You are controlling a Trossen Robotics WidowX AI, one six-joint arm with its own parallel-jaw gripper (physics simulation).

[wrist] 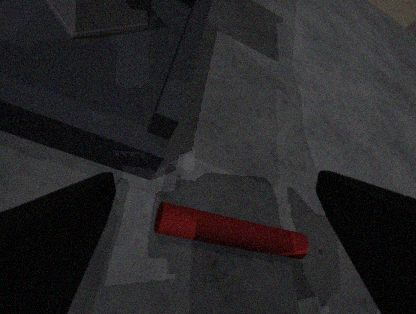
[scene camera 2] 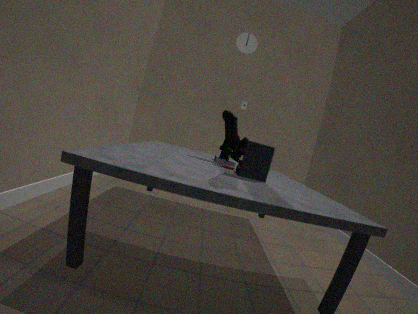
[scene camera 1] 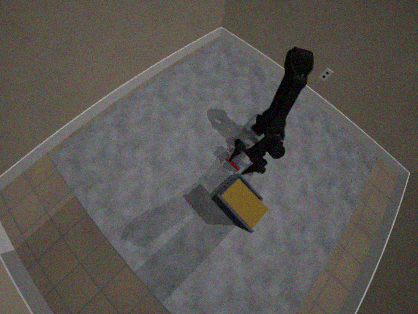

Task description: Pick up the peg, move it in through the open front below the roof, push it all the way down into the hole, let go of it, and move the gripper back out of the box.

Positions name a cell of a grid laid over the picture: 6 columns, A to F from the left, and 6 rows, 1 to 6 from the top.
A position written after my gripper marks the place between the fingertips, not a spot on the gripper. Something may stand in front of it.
My gripper (wrist: D4) is open and holds nothing. Also in view: a red peg (wrist: C5). Also in view: a box (scene camera 2: D4).
The box shows as well in the wrist view (wrist: B2).
